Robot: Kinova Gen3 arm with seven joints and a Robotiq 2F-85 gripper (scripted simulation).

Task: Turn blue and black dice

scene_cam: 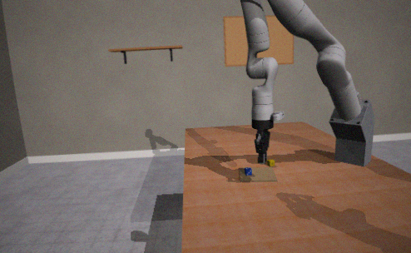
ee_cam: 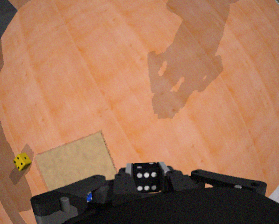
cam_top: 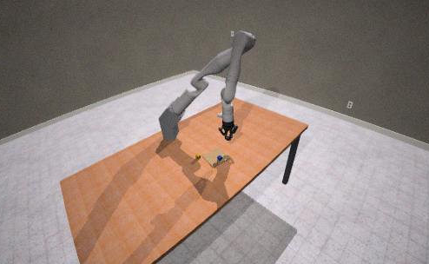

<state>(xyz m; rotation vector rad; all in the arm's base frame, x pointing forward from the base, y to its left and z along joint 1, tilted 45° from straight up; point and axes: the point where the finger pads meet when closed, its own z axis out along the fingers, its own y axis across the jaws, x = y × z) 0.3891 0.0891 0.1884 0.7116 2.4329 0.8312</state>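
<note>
The tan mat lies 120 mm to the right of my hand and 110 mm below it. Round my hand: blue die (110 mm to the right, 100 mm below, 40 mm ahead); then yellow die (210 mm to the right, 100 mm below, 70 mm behind); then black die (10 mm below).
</note>
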